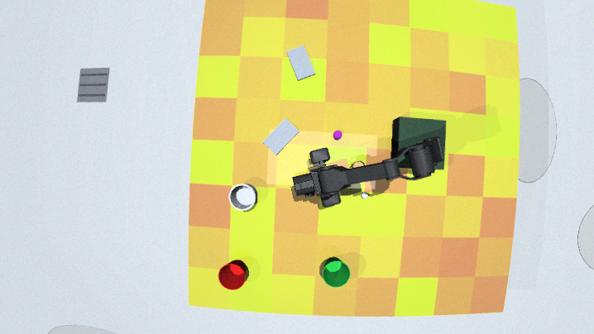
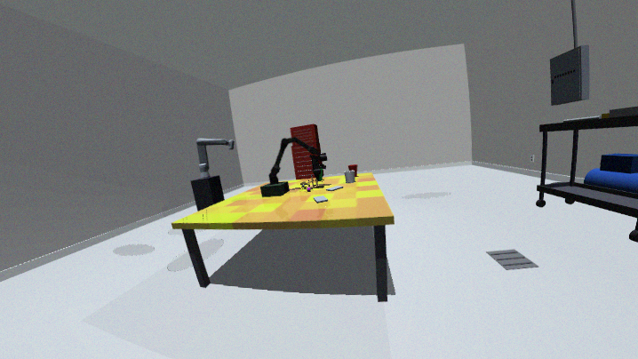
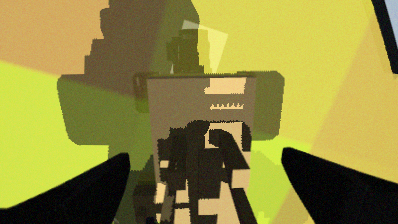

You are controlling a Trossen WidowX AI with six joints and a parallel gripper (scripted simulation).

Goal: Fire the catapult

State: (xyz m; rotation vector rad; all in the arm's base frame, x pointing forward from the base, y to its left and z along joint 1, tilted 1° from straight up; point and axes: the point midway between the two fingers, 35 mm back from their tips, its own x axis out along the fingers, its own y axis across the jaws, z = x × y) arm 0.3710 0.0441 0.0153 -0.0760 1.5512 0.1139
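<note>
Now: gripper tip 140 mm to the left of the purple ball, 70 mm past it and 40 mm above it. The rest, counted from my gripper tip: white mug 280 mm ahead, 30 mm to the left, 30 mm below; white ball 140 mm behind, 90 mm to the left, 50 mm below; catapult 70 mm behind, 10 mm below.
</note>
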